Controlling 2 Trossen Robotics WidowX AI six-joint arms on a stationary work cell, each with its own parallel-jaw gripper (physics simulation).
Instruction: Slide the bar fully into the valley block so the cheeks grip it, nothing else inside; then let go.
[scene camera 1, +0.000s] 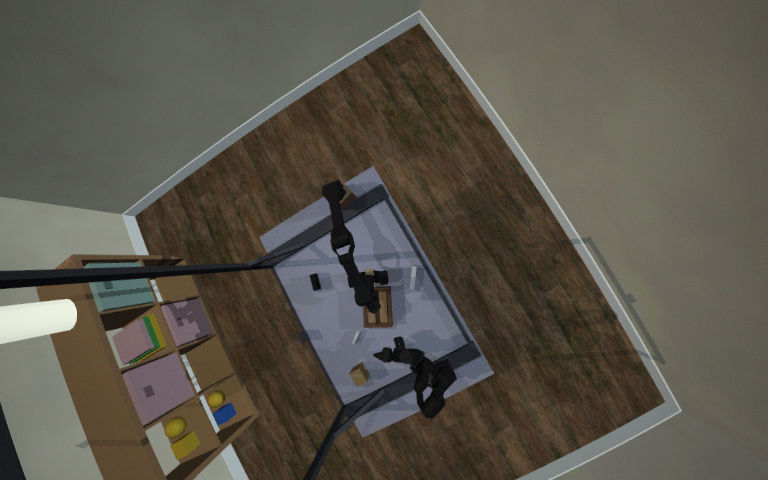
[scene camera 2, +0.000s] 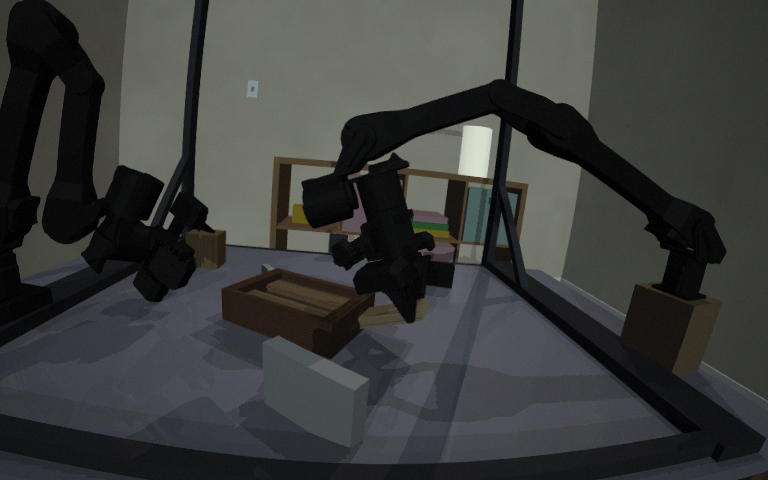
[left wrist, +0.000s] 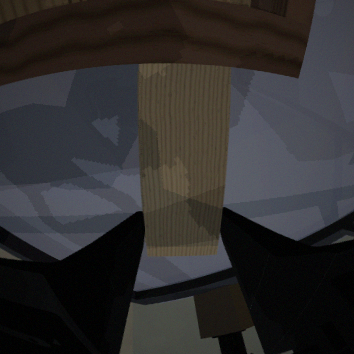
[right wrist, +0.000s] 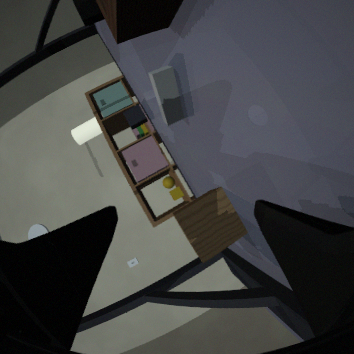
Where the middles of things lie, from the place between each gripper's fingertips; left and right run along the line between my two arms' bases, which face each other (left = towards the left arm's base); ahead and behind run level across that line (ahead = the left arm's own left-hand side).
Scene:
I see my right gripper 14 cm past the wooden cube (scene camera 2: 210, 248), 5 cm to the left of it and 3 cm above it. Also, from my right hand: tan wooden bar (scene camera 2: 384, 315) 15 cm ahead, 35 cm to the left, 3 cm below; pale grey block (scene camera 2: 329, 401) 34 cm ahead, 24 cm to the left, 3 cm below.
Now: the tan wooden bar 1 cm behind my left hand, 3 cm to the right of it and 1 cm below it. From my left hand the other things lie so: pale grey block 18 cm ahead, 13 cm to the right, 1 cm below; then wooden cube 30 cm behind, 42 cm to the right, 1 cm below.

